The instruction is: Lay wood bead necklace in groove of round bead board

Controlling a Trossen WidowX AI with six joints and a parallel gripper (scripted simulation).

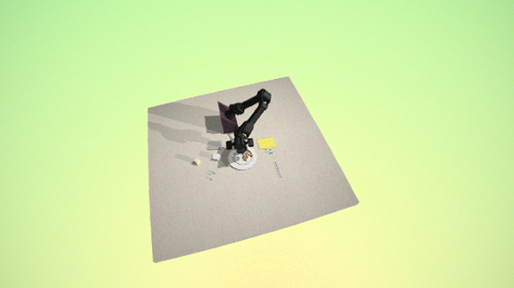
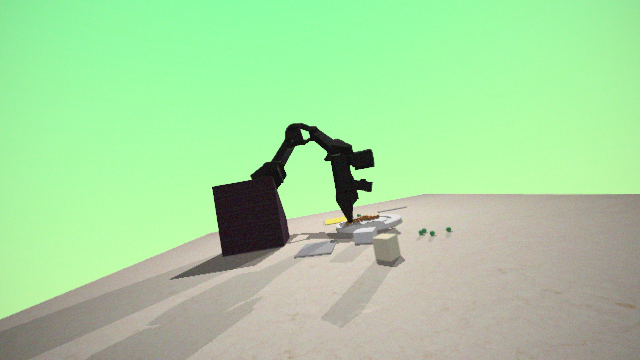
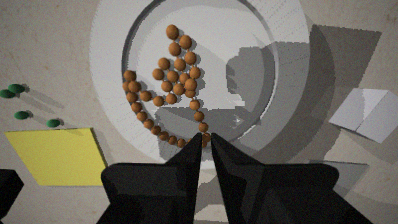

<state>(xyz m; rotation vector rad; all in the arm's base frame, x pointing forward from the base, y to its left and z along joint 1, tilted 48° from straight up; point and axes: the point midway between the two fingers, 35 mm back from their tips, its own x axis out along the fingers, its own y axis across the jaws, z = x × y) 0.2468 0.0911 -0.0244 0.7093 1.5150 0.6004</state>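
Now: gripper tip 5 cm short of the round white bead board and 1 cm above it. Also, from my gripper tip: thin white strip 20 cm ahead, 23 cm to the left, 1 cm below; yellow card 3 cm behind, 20 cm to the left, 1 cm below; grey flat plate 10 cm behind, 18 cm to the right, 1 cm below.
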